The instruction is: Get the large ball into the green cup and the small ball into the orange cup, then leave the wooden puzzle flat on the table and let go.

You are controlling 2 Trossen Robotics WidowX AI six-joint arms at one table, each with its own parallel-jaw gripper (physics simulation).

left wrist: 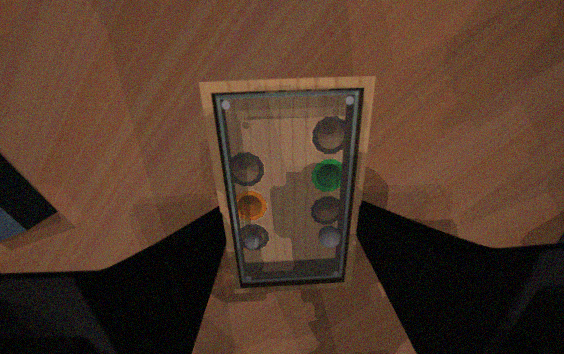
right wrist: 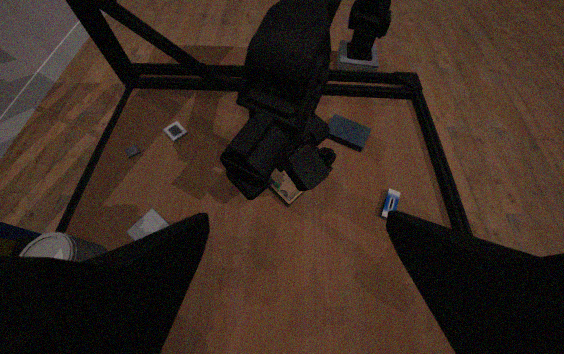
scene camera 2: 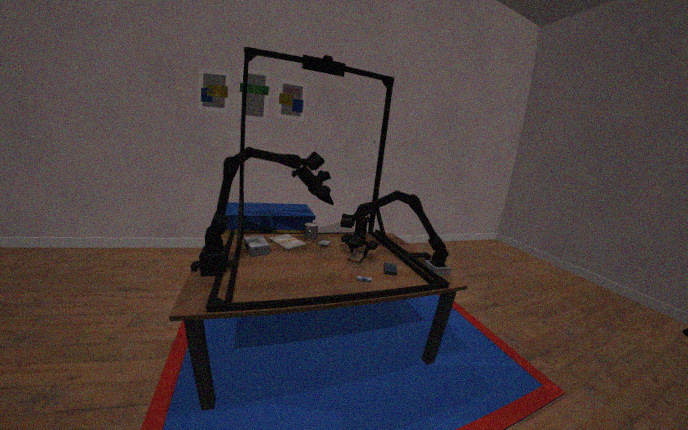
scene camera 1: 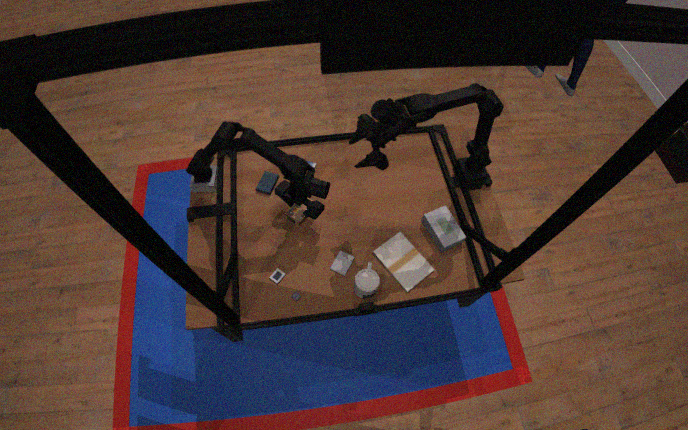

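Where they show: left gripper, fingertip midpoint: (left wrist: 289, 209) (right wrist: 277, 172) (scene camera 2: 358, 255) (scene camera 1: 299, 211); right gripper, fingertip midpoint: (right wrist: 298, 220) (scene camera 2: 329, 202) (scene camera 1: 352, 155); left arm's base, link origin: (right wrist: 359, 52) (scene camera 2: 437, 264) (scene camera 1: 203, 175); right arm's base, link origin: (scene camera 2: 213, 250) (scene camera 1: 473, 166).
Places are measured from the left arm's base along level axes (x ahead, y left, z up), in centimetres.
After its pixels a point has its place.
The wooden puzzle (left wrist: 280, 145) {x 40.4, y -13.3, z -2.0 cm} (scene camera 1: 295, 215) {x 36.9, y -18.6, z -1.4 cm} (scene camera 2: 355, 258) {x 40.8, y -12.8, z -2.2 cm} (right wrist: 287, 193) {x 42.8, y -14.1, z -2.0 cm} is a framed box with a clear cover, held between the fingers of my left gripper (left wrist: 289, 209) {x 38.3, y -16.5, z -2.6 cm}, above the table. In the left wrist view the green cup (left wrist: 327, 175) {x 41.1, y -15.8, z -1.8 cm} is on the right side, between two dark cups. The orange cup (left wrist: 251, 205) {x 37.5, y -14.6, z -1.7 cm} is on the left side, also between two dark cups. The larger pale ball (left wrist: 330, 237) {x 39.1, y -19.1, z -2.0 cm} lies at the lower right, below a dark cup. The small ball (left wrist: 255, 241) {x 35.5, y -16.8, z -2.4 cm} sits in the lower left dark cup. My right gripper (right wrist: 298, 220) {x 56.8, y -13.1, z 26.4 cm} (scene camera 1: 356, 153) {x 56.8, y -13.1, z 26.4 cm} (scene camera 2: 331, 203) {x 56.8, y -13.1, z 26.4 cm} is open and empty, high over the table.
A dark blue box (scene camera 1: 266, 182) {x 25.2, y -3.0, z -2.3 cm} (right wrist: 349, 132) {x 26.2, y -2.3, z -2.3 cm} and a blue-white item (right wrist: 391, 203) {x 41.7, y 5.8, z -2.9 cm} (scene camera 2: 363, 278) {x 42.4, y 6.2, z -2.9 cm} lie near the left arm. A lidded mug (scene camera 1: 366, 282) {x 60.2, y -47.3, z 4.4 cm}, an open book (scene camera 1: 403, 261) {x 74.9, y -37.9, z -3.1 cm}, a grey-white box (scene camera 1: 443, 228) {x 90.5, y -27.5, z 0.8 cm} and a small pale box (scene camera 1: 342, 263) {x 53.2, y -37.4, z -3.5 cm} stand farther off. A black frame (scene camera 1: 309, 138) {x 42.3, y 18.7, z -2.4 cm} borders the table.
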